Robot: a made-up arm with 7 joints. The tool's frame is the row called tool.
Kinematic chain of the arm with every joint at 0, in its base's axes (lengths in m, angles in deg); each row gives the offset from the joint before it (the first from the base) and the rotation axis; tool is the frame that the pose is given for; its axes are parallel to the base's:
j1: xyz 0.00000 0.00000 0.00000 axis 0 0.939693 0.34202
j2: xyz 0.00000 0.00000 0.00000 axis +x
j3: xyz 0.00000 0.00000 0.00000 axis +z
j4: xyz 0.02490 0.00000 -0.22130 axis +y
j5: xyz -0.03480 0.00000 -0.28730 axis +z
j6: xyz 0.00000 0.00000 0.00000 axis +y
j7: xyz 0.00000 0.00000 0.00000 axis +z
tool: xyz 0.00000 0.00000 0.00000
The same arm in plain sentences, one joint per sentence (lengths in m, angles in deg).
The arm has seven revolute joints in a row. What follows holds with every joint at zero, and every direction is one of the base frame's. Joint 1 sits at the same point as the base frame's origin and rotates about the direction (0, 0.9397, 0.342). Joint 2 sits at the same point as joint 1 and rotates about +x. Joint 3 sits at the same point as joint 2 and rotates about +z. Joint 4 sits 0.0249 m along +x and 0.2213 m along -z from joint 3 and rotates about +y. Joint 5 sits 0.0348 m along -x and 0.2873 m along -z from joint 4 and rotates about +z. Joint 6 sits at the same point as joint 5 and rotates about +y. Joint 7 sits at the same point as joint 6 and rotates about +z. The tool frame, which is the frame that the pose is given for, sits at the same point as joint 7; its axes are parallel to the base frame's.
